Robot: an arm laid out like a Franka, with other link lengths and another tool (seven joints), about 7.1 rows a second.
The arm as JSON. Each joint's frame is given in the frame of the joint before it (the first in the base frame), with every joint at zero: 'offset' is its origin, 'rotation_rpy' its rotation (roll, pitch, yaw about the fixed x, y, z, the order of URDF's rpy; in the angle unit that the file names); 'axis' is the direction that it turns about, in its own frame. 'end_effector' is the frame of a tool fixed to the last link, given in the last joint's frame.
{
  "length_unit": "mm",
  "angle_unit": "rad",
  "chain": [
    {
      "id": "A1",
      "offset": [
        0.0,
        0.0,
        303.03
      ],
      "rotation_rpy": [
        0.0,
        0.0,
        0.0
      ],
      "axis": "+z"
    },
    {
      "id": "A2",
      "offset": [
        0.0,
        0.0,
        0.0
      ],
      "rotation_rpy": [
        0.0,
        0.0,
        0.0
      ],
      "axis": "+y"
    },
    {
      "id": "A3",
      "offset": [
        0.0,
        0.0,
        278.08
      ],
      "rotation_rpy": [
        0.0,
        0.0,
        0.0
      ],
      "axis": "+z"
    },
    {
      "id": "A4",
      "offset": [
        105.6,
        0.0,
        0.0
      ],
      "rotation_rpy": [
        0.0,
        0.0,
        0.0
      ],
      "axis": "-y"
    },
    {
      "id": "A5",
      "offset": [
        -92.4,
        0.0,
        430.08
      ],
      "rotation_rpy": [
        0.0,
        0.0,
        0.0
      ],
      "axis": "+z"
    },
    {
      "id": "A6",
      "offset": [
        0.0,
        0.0,
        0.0
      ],
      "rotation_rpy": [
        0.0,
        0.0,
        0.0
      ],
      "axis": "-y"
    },
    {
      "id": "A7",
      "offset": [
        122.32,
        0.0,
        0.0
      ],
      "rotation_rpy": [
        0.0,
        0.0,
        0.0
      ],
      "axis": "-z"
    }
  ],
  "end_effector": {
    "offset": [
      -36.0,
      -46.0,
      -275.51
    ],
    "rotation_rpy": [
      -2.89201,
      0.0,
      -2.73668
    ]
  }
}
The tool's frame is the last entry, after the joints.
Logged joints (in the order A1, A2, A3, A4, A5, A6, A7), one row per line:
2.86 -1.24 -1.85 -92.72 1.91 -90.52 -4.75
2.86 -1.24 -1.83 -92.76 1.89 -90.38 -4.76
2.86 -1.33 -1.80 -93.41 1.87 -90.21 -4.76
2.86 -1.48 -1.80 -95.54 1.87 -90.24 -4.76
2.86 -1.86 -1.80 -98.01 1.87 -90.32 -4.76
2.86 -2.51 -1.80 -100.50 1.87 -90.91 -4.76
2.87 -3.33 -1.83 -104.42 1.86 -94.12 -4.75
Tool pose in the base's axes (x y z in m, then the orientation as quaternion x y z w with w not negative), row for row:
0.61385 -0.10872 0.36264 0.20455 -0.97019 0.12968 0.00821
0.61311 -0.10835 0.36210 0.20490 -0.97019 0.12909 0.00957
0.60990 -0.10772 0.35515 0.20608 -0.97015 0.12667 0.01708
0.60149 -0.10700 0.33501 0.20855 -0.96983 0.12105 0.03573
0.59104 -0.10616 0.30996 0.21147 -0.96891 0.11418 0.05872
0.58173 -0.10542 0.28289 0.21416 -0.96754 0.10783 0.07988
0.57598 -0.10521 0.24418 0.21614 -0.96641 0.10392 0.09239
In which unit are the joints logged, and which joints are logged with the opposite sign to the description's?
The joints are logged in degrees. Opposite sign: A1, A2, A5, A6.
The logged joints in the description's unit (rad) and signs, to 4 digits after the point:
-0.0499 0.0216 -0.0323 -1.6183 -0.0333 1.5799 -0.0829
-0.0499 0.0216 -0.0319 -1.6190 -0.0330 1.5774 -0.0831
-0.0499 0.0232 -0.0314 -1.6303 -0.0326 1.5745 -0.0831
-0.0499 0.0258 -0.0314 -1.6675 -0.0326 1.5750 -0.0831
-0.0499 0.0325 -0.0314 -1.7106 -0.0326 1.5764 -0.0831
-0.0499 0.0438 -0.0314 -1.7541 -0.0326 1.5867 -0.0831
-0.0501 0.0581 -0.0319 -1.8225 -0.0325 1.6427 -0.0829

